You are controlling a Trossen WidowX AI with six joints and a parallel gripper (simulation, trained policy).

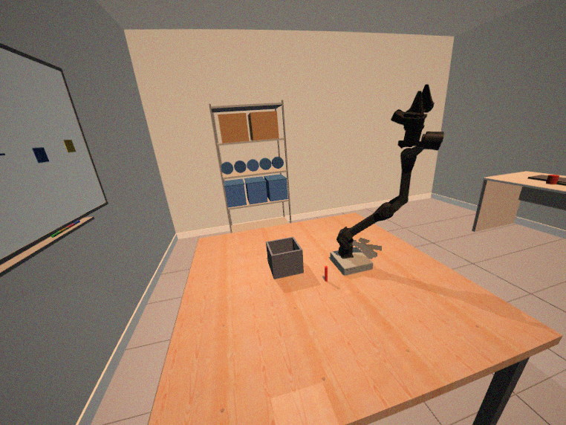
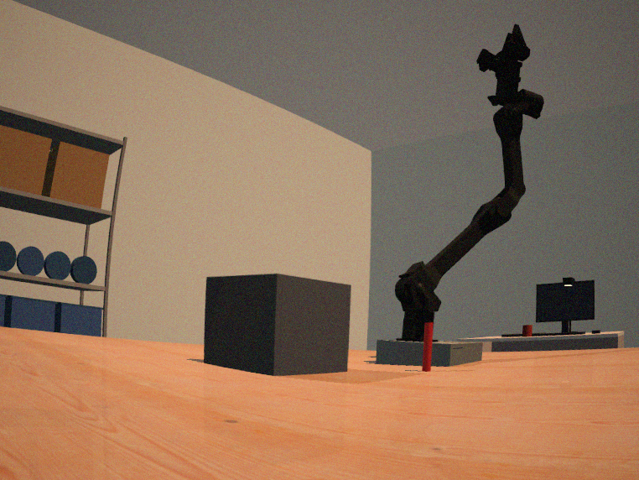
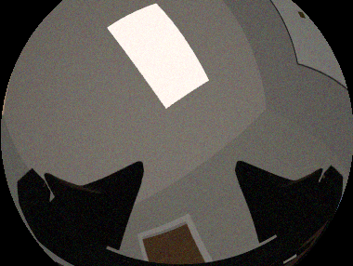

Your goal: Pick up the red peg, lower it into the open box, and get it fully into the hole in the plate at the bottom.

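The red peg is 770 mm below my gripper tip, 330 mm ahead of it and 90 mm to the right of it. Round my gripper tip: light plate 760 mm below, 510 mm ahead, 250 mm to the right.
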